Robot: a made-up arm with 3 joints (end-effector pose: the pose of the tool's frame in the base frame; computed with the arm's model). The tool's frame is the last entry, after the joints.
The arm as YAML. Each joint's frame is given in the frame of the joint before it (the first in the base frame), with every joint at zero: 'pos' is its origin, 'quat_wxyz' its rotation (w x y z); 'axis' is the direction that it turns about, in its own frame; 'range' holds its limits. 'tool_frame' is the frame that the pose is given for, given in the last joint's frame.
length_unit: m
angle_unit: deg
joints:
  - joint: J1
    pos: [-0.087, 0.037, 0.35]
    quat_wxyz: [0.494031, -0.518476, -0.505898, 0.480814]
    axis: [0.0, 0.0, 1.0]
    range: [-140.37, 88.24]
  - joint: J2
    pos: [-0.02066, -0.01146, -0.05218]
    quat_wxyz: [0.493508, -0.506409, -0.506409, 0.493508]
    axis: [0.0, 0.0, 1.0]
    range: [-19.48, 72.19]
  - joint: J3
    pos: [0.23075, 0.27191, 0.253]
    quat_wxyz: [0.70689, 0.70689, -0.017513, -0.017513]
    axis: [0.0, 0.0, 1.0]
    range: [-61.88, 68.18]
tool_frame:
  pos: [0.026, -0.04, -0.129]
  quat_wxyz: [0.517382, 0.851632, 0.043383, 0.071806]
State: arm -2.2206 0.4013 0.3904
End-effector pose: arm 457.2 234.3 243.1 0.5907 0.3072 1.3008
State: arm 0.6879 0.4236 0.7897
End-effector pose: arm 439.2 -224.1 471.4 -1.8917 1.6023 -0.7534
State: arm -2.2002 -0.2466 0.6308
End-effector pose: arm 299.0 463.6 379.7 -0.0075 0.3576 1.7656
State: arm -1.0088 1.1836 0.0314
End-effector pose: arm 358.2 -332.2 332.3 -0.1291 0.3401 0.3399
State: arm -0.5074 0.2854 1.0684
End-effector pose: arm 442.0 -135.5 116.4 -1.2075 1.6477 0.1077
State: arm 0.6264 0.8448 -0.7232
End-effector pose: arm 393.3 -57.0 628.7 -1.3752 0.7139 0.7716
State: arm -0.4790 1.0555 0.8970
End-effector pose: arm 402.4 -304.8 449.1 -0.7822 1.1181 -0.3483
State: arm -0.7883 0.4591 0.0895
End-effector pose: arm 452.3 -98.7 182.1 -0.4225 0.8454 0.8502
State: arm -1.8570 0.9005 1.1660
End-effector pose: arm 454.3 -41.7 76.3 0.1990 1.2475 0.5254
